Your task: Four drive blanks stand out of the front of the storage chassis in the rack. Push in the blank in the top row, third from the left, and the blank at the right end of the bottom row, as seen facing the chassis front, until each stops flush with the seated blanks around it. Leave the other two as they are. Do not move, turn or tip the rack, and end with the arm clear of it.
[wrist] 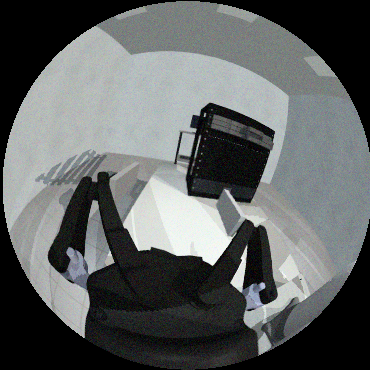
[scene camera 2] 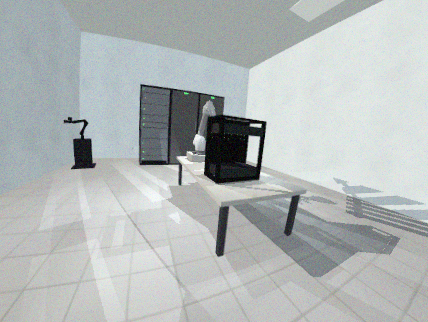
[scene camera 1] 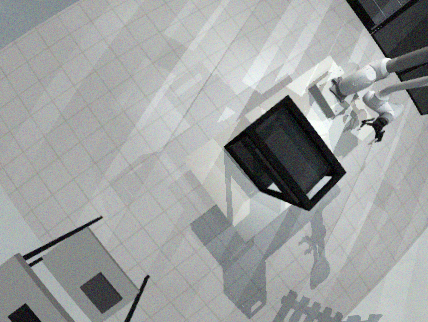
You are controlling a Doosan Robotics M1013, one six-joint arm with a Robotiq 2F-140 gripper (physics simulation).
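Places are measured from the arm's base along level axes (x up, y back, z right), in millimetres.
Pixels of known places: gripper, fingertip midpoint: (wrist: 179,184) (scene camera 1: 364,137); arm's base, link origin: (scene camera 2: 199,153) (scene camera 1: 340,89).
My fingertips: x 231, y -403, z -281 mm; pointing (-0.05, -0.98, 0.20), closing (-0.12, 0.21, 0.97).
For each thing: its middle in the pictures, then the offset to it from my fingertips. "spot": a spot on its surface instead. Level surfaces: height alone.
- black rack, body centre: (scene camera 1: 271,155) (wrist: 228,154) (scene camera 2: 234,149) dx -28, dy -609, dz +463 mm
- pale table, surface height: dx -327 mm
- lighter grey band, surface spot: (wrist: 235,129) spot: dx +154, dy -465, dz +371 mm
- large black face, surface spot: (wrist: 227,162) spot: dx -57, dy -477, dz +385 mm
The black rack (scene camera 1: 313,137) (scene camera 2: 212,145) (wrist: 194,165) stands upright on the pale table (scene camera 1: 205,160) (scene camera 2: 240,192) (wrist: 170,212). In the wrist view a lighter grey band (wrist: 235,129) crosses the upper part of its face, above a large black face (wrist: 227,162). The individual drive blanks are too small and dark to tell apart, so which ones stand out cannot be seen. My gripper (scene camera 1: 371,133) (wrist: 179,184) is open and empty, apart from the rack, on the arm's side. In the wrist view the rack shows beyond the fingertips, a little to the right. The gripper is not discernible in scene camera 2.
The white arm (scene camera 1: 357,82) (scene camera 2: 200,140) stands at the table end behind the rack. Dark server cabinets (scene camera 1: 400,37) (scene camera 2: 185,125) stand behind it. A black pedestal with a small arm (scene camera 2: 83,152) is far left. A grey desk (scene camera 1: 90,255) stands at lower left in scene camera 1.
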